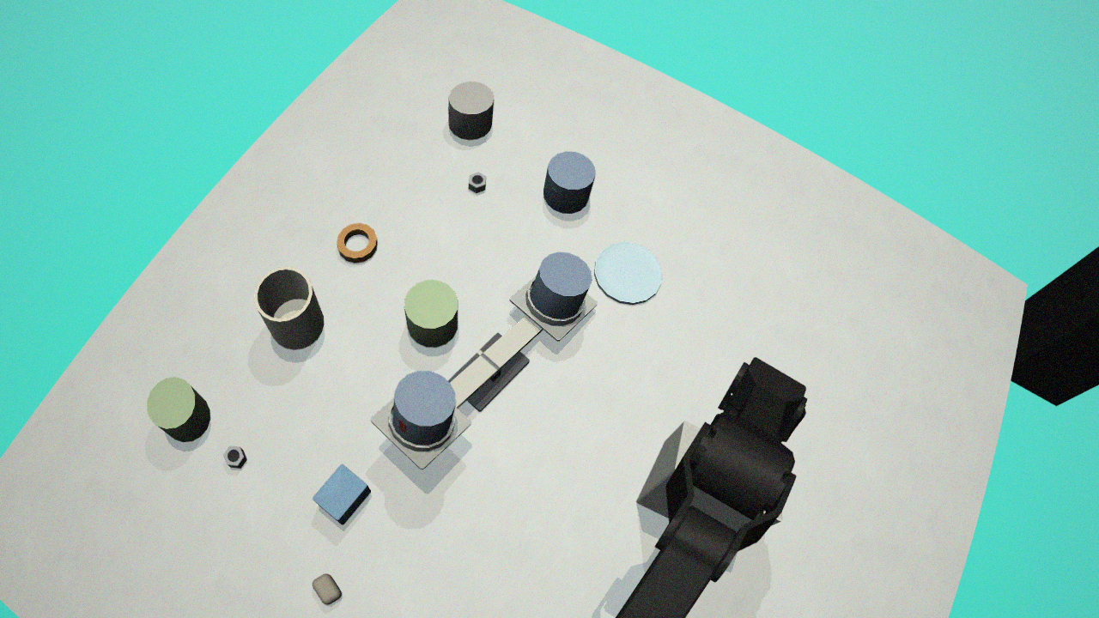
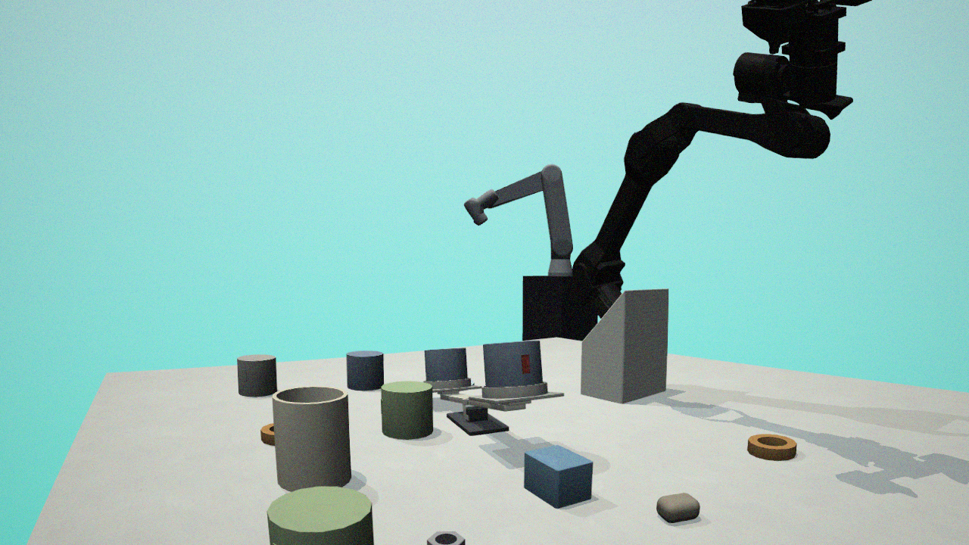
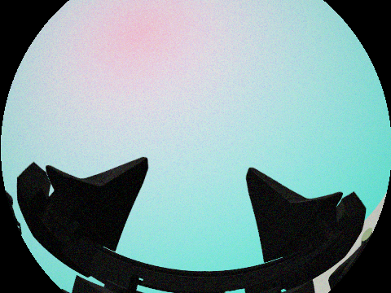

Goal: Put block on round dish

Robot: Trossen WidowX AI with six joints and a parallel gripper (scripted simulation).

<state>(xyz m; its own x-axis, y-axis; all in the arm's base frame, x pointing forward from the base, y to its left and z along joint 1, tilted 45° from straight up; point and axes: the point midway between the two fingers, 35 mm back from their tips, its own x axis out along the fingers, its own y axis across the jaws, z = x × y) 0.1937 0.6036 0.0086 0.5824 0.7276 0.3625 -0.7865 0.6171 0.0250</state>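
The grey block is 80 mm ahead of my gripper tip, 580 mm to the right of it and 560 mm below it. Round my gripper tip: blue block 200 mm ahead, 200 mm to the right, 590 mm below; then small balance 120 mm ahead, 450 mm to the right, 580 mm below; then pale blue round dish 680 mm to the right, 600 mm below.
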